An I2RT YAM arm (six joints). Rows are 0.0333 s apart.
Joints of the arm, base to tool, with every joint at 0 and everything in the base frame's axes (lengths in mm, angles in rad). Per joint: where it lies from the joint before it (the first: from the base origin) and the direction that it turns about. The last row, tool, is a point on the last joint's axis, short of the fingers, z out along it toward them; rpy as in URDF.
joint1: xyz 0 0 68 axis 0 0 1
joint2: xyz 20 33.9 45.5 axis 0 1 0
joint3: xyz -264 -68.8 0 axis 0 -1 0
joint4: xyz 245 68.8 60 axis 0 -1 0
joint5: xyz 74 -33.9 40.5 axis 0 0 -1
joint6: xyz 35.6 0 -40.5 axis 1 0 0
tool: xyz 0 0 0 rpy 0 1.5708 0
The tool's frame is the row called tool.
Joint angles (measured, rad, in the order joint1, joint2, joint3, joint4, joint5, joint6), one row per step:
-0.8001, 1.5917, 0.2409, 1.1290, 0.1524, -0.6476
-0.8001, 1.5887, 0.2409, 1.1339, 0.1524, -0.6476
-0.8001, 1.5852, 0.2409, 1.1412, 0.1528, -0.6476
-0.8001, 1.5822, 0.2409, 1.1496, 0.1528, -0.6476
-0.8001, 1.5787, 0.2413, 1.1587, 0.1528, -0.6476
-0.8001, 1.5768, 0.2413, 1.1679, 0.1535, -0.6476
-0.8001, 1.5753, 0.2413, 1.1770, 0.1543, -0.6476
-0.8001, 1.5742, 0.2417, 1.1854, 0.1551, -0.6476
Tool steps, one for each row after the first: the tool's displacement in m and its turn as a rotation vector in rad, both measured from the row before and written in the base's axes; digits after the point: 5 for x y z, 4 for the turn. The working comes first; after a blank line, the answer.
Tool pose at each row, in the base's axes (x y z in m, rotation vector in rad; the steps are taken from these numbers as rounded here):
0.16614, -0.17885, 0.12742, 0.2666, 1.9308, -1.1416
0.16619, -0.17890, 0.12862, 0.2665, 1.9225, -1.1450
0.16625, -0.17899, 0.13018, 0.2665, 1.9112, -1.1500
0.16634, -0.17908, 0.13175, 0.2663, 1.8992, -1.1550
0.16649, -0.17924, 0.13360, 0.2659, 1.8854, -1.1605
0.16656, -0.17935, 0.13502, 0.2662, 1.8738, -1.1658
0.16663, -0.17945, 0.13634, 0.2666, 1.8627, -1.1708
0.16675, -0.17962, 0.13758, 0.2671, 1.8523, -1.1756

0.00005, -0.00005, 0.00120, -0.0056, -0.0055, 0.0000
0.00006, -0.00009, 0.00156, -0.0078, -0.0074, -0.0003
0.00009, -0.00009, 0.00157, -0.0082, -0.0079, -0.0001
0.00015, -0.00016, 0.00185, -0.0094, -0.0091, 0.0001
0.00007, -0.00011, 0.00142, -0.0080, -0.0076, -0.0007
0.00007, -0.00010, 0.00132, -0.0076, -0.0073, -0.0008
0.00012, -0.00017, 0.00124, -0.0072, -0.0068, -0.0009

